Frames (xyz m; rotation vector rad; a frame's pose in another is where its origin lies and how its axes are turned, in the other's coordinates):
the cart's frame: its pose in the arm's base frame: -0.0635 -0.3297 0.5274 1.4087 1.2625 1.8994
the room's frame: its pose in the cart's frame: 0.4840 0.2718 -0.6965 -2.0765 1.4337 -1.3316
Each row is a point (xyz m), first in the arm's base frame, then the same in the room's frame.
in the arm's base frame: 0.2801 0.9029 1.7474
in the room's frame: 0.6821 -1.7244 -0.1233
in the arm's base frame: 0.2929 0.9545 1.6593
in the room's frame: 0.7797 -1.6921 -0.1194
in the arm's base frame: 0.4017 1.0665 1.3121
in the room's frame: 1.1214 -1.5458 -0.2017
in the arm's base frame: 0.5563 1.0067 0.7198
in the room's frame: 1.5254 -1.1557 -0.4524
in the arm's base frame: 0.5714 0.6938 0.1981
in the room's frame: 1.6675 -0.6249 -0.7140
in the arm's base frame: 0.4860 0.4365 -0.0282
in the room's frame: 1.6180 -0.2909 -0.8173
